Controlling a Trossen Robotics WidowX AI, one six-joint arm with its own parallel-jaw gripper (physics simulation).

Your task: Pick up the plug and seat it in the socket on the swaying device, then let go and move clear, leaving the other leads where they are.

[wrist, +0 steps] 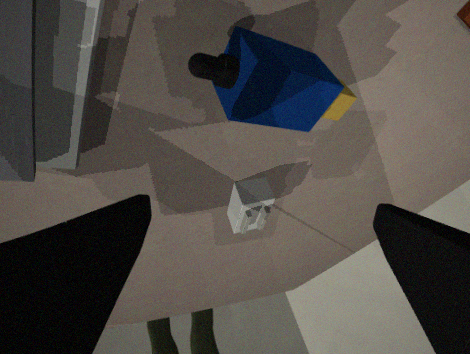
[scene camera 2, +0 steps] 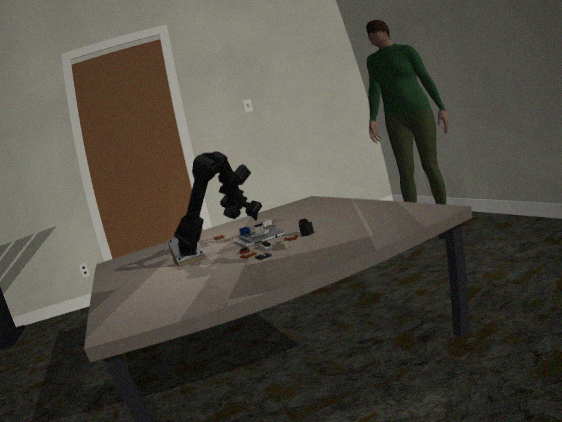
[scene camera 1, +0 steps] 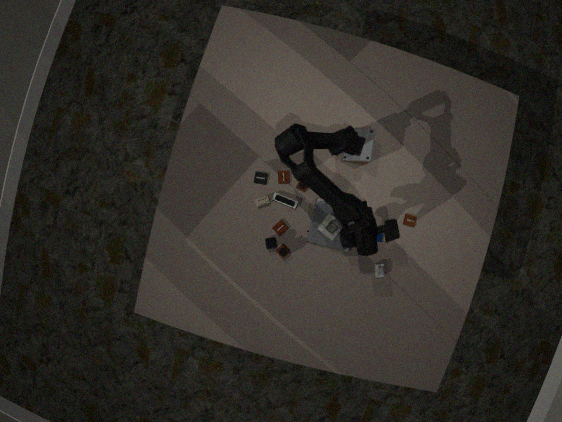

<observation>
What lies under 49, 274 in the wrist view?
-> The gripper.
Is the gripper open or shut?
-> Open.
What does the blue plug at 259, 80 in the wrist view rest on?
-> The table.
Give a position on a grey device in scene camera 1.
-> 324, 229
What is the gripper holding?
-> Nothing.
</observation>
